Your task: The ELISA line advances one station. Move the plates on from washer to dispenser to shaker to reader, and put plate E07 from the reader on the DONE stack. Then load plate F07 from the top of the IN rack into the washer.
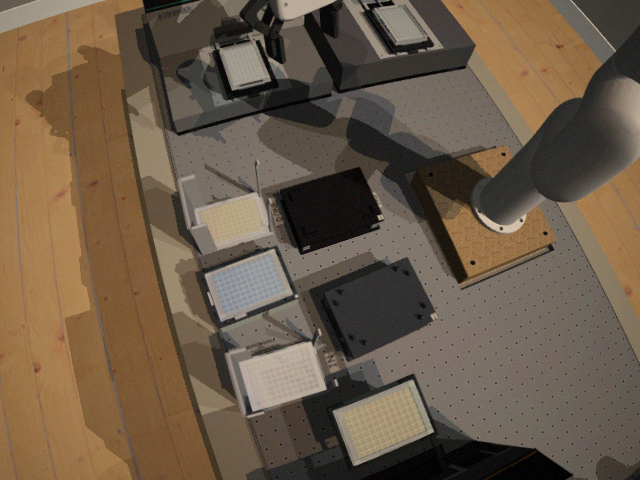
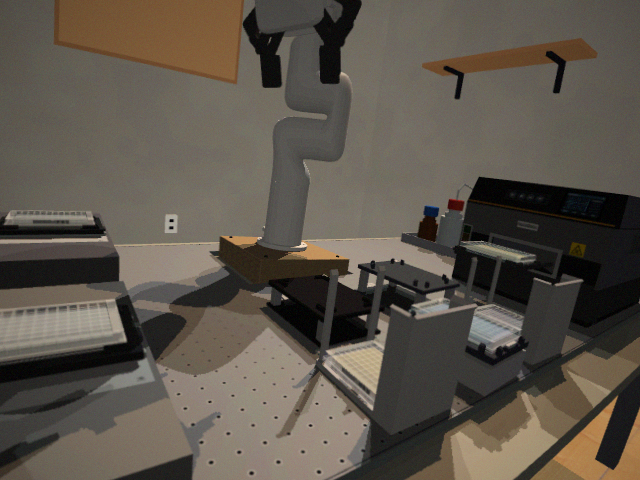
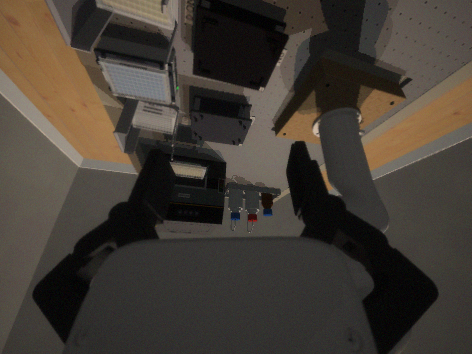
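Where they show: gripper, fingertip midpoint: (image 1: 304, 46) (image 2: 299, 85) (image 3: 228, 159); arm's base, link origin: (image 1: 498, 205) (image 2: 281, 245) (image 3: 335, 123).
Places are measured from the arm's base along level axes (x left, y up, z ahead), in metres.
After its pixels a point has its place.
My gripper (image 1: 305, 43) @[x -0.218, y 0.305, z 0.351 m] (image 2: 300, 77) @[x -0.218, y 0.305, z 0.351 m] (image 3: 228, 159) @[x -0.218, y 0.305, z 0.351 m] is open and empty, high above the two grey boxes. A clear plate (image 1: 245, 66) @[x -0.469, y 0.042, z 0.380 m] (image 2: 56, 322) @[x -0.474, y 0.042, z 0.382 m] sits on the near grey box (image 1: 180, 105) @[x -0.438, y 0.014, z 0.536 m] (image 2: 129, 428) @[x -0.434, y 0.014, z 0.517 m]. Another plate (image 1: 400, 24) @[x -0.467, y 0.072, z 0.009 m] (image 2: 49, 218) @[x -0.480, y 0.072, z 0.032 m] sits on the far grey box (image 1: 392, 69) @[x -0.391, y 0.008, z 0.055 m] (image 2: 56, 268) @[x -0.472, y 0.031, z 0.182 m]. The DONE stack holds a yellow plate (image 1: 232, 219) @[x -0.157, y -0.017, z 0.505 m] (image 2: 354, 364) @[x -0.180, y -0.019, z 0.481 m] (image 3: 142, 10) @[x -0.134, y -0.019, z 0.498 m]. A blue plate (image 1: 249, 284) @[x -0.013, y 0.025, z 0.515 m] (image 3: 137, 81) @[x -0.025, y 0.030, z 0.517 m] lies in a low nest. A white plate (image 1: 281, 377) @[x 0.146, y -0.014, z 0.519 m] (image 3: 155, 121) @[x 0.143, y -0.008, z 0.511 m] tops the IN rack. A yellow-welled plate (image 1: 385, 421) @[x 0.268, y 0.088, z 0.405 m] (image 2: 498, 251) @[x 0.239, y 0.087, z 0.423 m] (image 3: 187, 171) @[x 0.261, y 0.088, z 0.403 m] sits before the black machine (image 2: 511, 222) @[x 0.380, y 0.136, z 0.371 m]. Plate names are unreadable.
A black platform (image 1: 330, 209) @[x -0.103, y 0.007, z 0.331 m] (image 2: 323, 294) @[x -0.118, y 0.007, z 0.330 m] (image 3: 237, 47) @[x -0.130, y 0.007, z 0.326 m] and a dark grey platform (image 1: 379, 307) @[x 0.100, y 0.022, z 0.327 m] (image 2: 408, 274) @[x 0.093, y 0.022, z 0.327 m] (image 3: 220, 126) @[x 0.079, y 0.021, z 0.322 m] stand beside the racks. Upright posts and walls edge the racks. Bottles (image 2: 450, 227) @[x 0.657, y 0.052, z 0.040 m] (image 3: 251, 201) @[x 0.656, y 0.042, z 0.037 m] stand by the machine. The arm's base block (image 1: 449, 227) @[x 0.007, y 0.003, z 0.128 m] (image 2: 237, 254) @[x -0.126, y -0.013, z 0.015 m] is behind.
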